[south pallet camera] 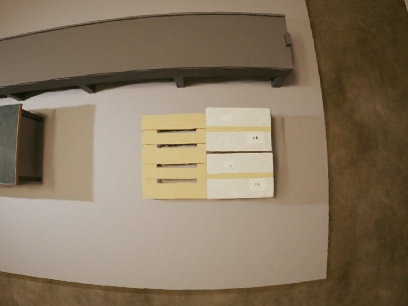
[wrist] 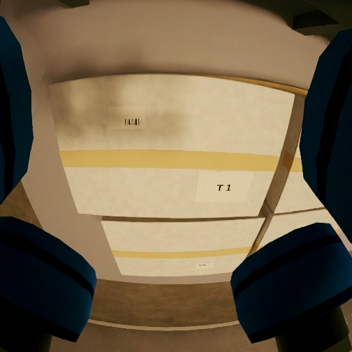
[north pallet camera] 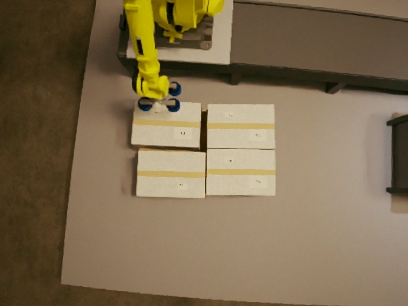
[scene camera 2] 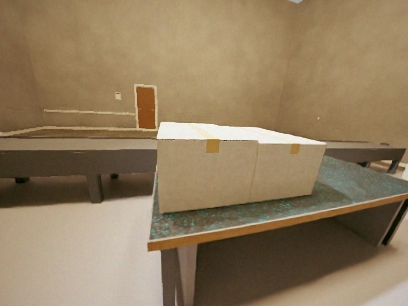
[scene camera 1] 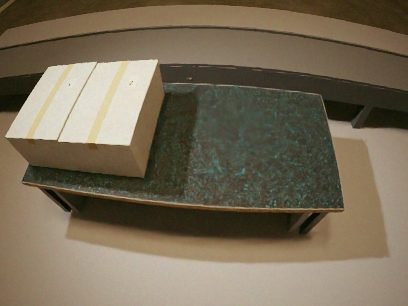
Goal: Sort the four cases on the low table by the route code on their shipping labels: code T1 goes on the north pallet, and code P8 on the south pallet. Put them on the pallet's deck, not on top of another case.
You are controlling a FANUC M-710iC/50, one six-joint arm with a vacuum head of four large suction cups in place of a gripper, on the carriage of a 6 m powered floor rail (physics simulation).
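Two white taped cases, one (scene camera 1: 52,102) (scene camera 2: 207,172) at the table's end and one (scene camera 1: 107,105) (scene camera 2: 287,172) beside it, stand on the low table (scene camera 1: 260,150) (scene camera 2: 370,181); their codes are unreadable. Four cases stand on the north pallet (wrist: 300,92); the back left one (north pallet camera: 165,136) (wrist: 170,190) reads T1 in the wrist view. The south pallet (south pallet camera: 175,121) bears two cases, back right (south pallet camera: 237,117) and front right (south pallet camera: 237,165), with its left deck bare. My gripper (north pallet camera: 160,97) (wrist: 170,200) is open, its blue cups bearing nothing, above the T1 case's back edge and apart from it.
The long grey rail (scene camera 1: 225,45) (north pallet camera: 310,45) (south pallet camera: 150,45) runs behind the table and both pallets. The yellow arm (north pallet camera: 142,40) reaches from its carriage at the rail's end. The other north pallet cases (north pallet camera: 170,165) (north pallet camera: 241,115) (north pallet camera: 241,162) stand close together.
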